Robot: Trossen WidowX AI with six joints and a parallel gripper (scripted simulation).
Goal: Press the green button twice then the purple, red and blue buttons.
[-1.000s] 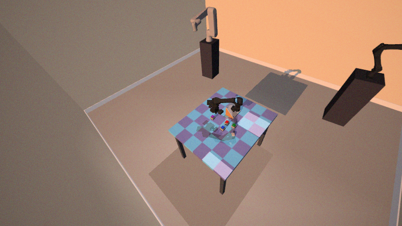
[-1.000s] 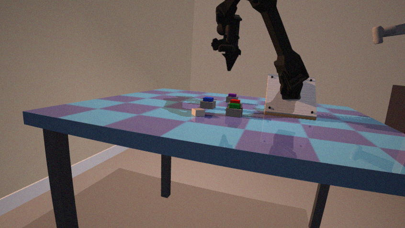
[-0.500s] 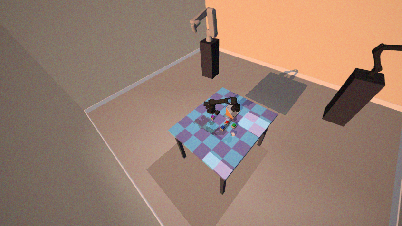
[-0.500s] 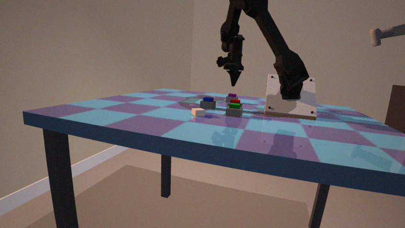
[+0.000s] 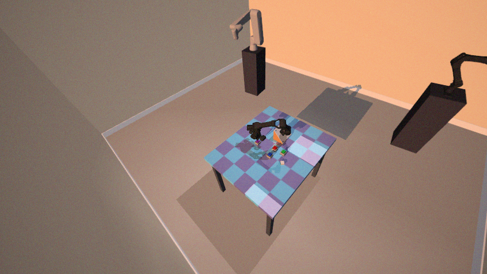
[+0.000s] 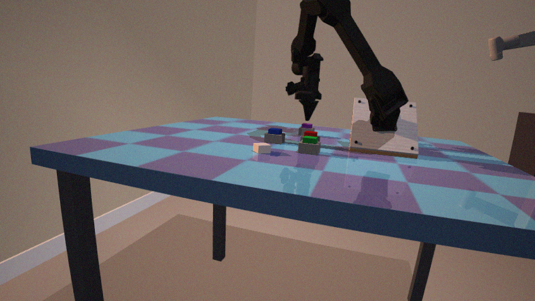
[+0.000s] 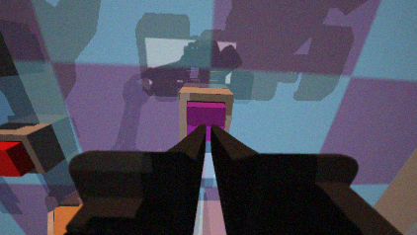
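The purple button lies 2 cm below my gripper tip. The rest, counted from my gripper tip: red button: 20 cm to the left, 2 cm below, 2 cm behind; then blue button: 20 cm to the left, 8 cm ahead, 2 cm below; then green button: 30 cm to the left, 2 cm below, 2 cm behind.
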